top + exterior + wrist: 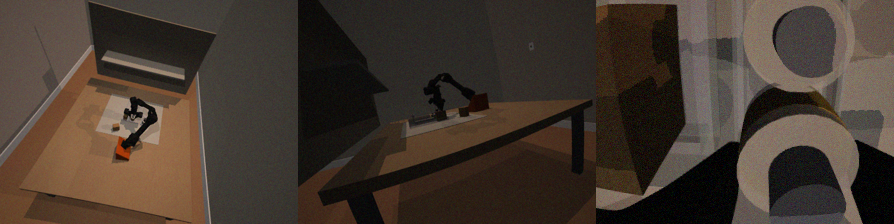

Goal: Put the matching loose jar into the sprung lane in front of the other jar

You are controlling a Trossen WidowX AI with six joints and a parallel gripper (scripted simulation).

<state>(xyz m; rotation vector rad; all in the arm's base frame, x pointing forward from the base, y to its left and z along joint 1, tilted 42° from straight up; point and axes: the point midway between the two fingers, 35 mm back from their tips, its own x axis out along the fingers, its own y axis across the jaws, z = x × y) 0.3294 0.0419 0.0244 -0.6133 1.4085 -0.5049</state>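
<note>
Now: gripper tip 60 mm short of the white mat, 60 mm above it and 10 mm to the right of it. Round my gripper tip: wall panel (620 mm ahead, 340 mm above, 40 mm to the left); then lane (150 mm ahead, 40 mm below, 20 mm to the right); then pusher plate (150 mm ahead, 30 mm to the right, 10 mm below).
</note>
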